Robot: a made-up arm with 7 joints.
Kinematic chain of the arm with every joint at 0, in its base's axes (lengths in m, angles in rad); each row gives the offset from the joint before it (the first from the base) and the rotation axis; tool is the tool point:
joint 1: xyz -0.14 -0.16 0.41 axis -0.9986 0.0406 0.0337
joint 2: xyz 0.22 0 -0.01 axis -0.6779 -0.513 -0.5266
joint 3: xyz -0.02 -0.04 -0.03 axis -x
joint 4: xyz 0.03 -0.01 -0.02 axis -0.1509 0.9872 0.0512
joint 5: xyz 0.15 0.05 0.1 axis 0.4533 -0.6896 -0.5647
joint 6: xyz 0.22 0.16 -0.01 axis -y
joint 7: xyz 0 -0.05 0 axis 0.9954 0.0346 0.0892
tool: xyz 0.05 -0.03 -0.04
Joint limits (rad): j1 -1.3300..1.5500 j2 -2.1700..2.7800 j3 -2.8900..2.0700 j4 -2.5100..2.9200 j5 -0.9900..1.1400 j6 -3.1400..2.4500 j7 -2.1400..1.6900
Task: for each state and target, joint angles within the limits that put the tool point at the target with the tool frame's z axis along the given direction. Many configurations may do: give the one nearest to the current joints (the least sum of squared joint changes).
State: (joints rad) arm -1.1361 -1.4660 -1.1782 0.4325 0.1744 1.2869 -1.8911
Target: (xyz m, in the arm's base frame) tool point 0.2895 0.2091 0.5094 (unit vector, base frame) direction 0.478 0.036 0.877
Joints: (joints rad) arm -0.3978 -1.5376 -0.9179 0.6043 0.4681 0.5542 -1.9301
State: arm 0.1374 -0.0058 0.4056 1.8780 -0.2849 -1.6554 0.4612
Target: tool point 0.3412 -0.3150 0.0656 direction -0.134 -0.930 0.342
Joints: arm -0.0015 0.3283 0.3269 1.3005 0.4828 -1.5796 1.0791
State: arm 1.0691 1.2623 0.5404 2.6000 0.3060 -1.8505 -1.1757
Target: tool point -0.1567 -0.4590 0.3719 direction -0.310 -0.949 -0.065
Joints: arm 1.2747 1.5239 0.9145 2.9200 -0.2513 -1.2655 -0.5074
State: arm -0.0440 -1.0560 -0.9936 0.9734 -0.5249 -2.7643 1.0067
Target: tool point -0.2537 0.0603 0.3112 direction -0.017 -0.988 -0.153
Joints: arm 0.4408 -1.4054 -0.2521 1.8901 0.0305 -3.1400 0.6847
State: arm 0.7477 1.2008 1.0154 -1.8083 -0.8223 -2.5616 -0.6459
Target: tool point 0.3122 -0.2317 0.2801 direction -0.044 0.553 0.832
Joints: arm 0.9353 1.5683 1.2030 -1.4524 -0.6253 -3.1400 -0.0244
